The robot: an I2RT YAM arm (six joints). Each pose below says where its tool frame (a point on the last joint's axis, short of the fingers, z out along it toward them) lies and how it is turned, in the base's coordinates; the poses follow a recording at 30 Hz.
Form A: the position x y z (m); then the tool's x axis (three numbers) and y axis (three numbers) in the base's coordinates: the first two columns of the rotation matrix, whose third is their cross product.
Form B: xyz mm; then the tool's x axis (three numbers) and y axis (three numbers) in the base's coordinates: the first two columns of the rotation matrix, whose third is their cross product. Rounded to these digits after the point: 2 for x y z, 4 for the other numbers.
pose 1, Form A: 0.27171 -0.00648 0.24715 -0.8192 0.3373 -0.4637 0.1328 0.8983 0.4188
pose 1, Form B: 271.71 -6.48 247.15 -0.8192 0.3373 -0.4637 0.1328 0.8983 0.4188
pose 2, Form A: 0.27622 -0.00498 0.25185 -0.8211 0.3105 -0.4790 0.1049 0.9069 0.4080
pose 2, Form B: 276.22 -4.98 251.85 -0.8211 0.3105 -0.4790 0.1049 0.9069 0.4080
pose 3, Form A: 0.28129 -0.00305 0.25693 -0.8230 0.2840 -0.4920 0.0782 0.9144 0.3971
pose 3, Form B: 281.29 -3.05 256.93 -0.8230 0.2840 -0.4920 0.0782 0.9144 0.3971
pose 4, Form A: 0.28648 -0.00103 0.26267 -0.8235 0.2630 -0.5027 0.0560 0.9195 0.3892
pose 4, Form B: 286.48 -1.03 262.67 -0.8235 0.2630 -0.5027 0.0560 0.9195 0.3892
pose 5, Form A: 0.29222 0.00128 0.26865 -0.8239 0.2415 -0.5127 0.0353 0.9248 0.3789
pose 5, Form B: 292.22 1.28 268.65 -0.8239 0.2415 -0.5127 0.0353 0.9248 0.3789
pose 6, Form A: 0.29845 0.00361 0.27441 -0.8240 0.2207 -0.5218 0.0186 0.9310 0.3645
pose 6, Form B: 298.45 3.61 274.41 -0.8240 0.2207 -0.5218 0.0186 0.9310 0.3645
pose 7, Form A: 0.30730 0.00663 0.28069 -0.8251 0.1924 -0.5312 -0.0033 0.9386 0.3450
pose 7, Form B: 307.30 6.63 280.69 -0.8251 0.1924 -0.5312 -0.0033 0.9386 0.3450
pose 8, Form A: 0.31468 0.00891 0.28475 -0.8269 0.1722 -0.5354 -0.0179 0.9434 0.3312
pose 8, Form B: 314.68 8.91 284.75 -0.8269 0.1722 -0.5354 -0.0179 0.9434 0.3312
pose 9, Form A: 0.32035 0.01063 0.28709 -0.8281 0.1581 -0.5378 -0.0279 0.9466 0.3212
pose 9, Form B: 320.35 10.63 287.09 -0.8281 0.1581 -0.5378 -0.0279 0.9466 0.3212
